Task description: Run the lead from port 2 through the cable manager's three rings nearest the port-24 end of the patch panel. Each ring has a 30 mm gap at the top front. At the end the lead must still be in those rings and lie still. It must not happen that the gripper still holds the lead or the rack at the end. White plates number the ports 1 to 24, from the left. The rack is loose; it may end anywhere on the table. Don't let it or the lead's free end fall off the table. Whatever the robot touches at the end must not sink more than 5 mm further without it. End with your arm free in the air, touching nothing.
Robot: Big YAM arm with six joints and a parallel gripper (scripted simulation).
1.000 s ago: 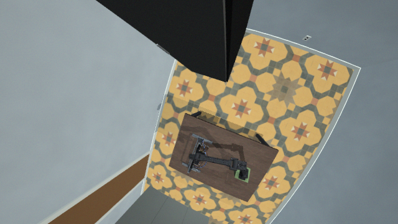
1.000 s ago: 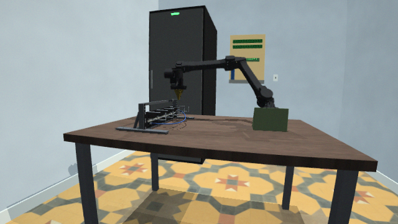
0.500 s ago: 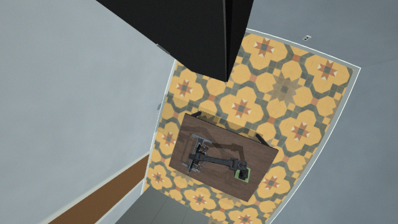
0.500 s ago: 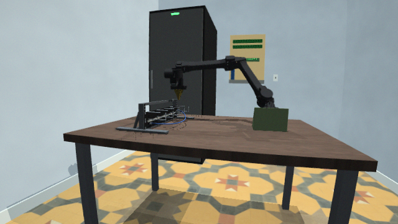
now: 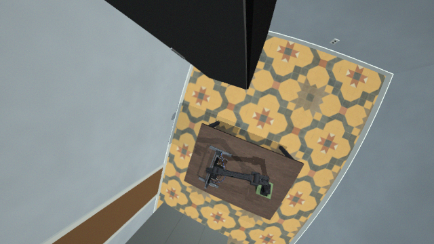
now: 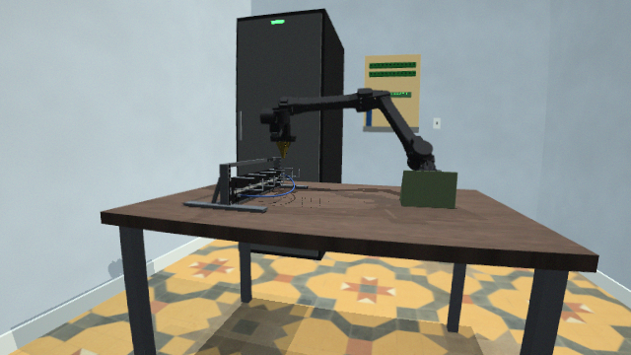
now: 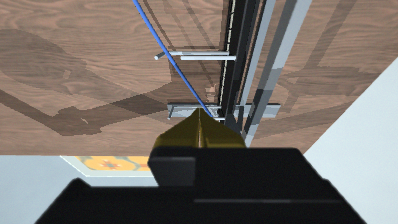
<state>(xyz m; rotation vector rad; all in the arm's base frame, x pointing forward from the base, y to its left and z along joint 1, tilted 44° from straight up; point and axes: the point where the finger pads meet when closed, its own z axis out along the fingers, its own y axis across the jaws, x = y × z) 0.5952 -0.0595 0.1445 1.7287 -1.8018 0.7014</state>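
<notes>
The rack is 150 mm to the left of my hand, 80 mm below it and 70 mm ahead of it.
</notes>
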